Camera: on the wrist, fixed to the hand. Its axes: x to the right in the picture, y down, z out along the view.
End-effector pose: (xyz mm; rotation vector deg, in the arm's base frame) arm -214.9 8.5 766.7 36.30 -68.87 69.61
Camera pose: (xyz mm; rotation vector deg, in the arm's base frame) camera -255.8 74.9 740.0 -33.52 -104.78 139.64
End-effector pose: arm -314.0 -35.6 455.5 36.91 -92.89 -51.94
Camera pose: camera -260.3 -14.6 514.5 -44.70 -88.64 15.58
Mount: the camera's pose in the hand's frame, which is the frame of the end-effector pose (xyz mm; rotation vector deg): 3.1 63.3 -52.7 -2.83 -4.61 94.00
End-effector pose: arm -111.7 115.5 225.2 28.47 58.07 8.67
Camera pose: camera -147.8 189.5 229.6 67.32 16.73 90.66
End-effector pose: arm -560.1 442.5 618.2 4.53 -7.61 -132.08
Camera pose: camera -510.5 394.2 573.5 -6.87 -6.21 -38.43
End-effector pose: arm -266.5 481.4 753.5 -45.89 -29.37 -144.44
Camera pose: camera -259.9 403.1 728.5 -45.47 11.99 -55.56
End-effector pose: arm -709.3 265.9 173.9 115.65 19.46 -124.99
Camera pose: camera -642.3 219.1 163.2 68.13 -53.29 -61.33
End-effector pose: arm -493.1 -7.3 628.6 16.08 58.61 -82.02
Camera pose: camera -458.5 40.1 570.7 44.24 24.36 4.69
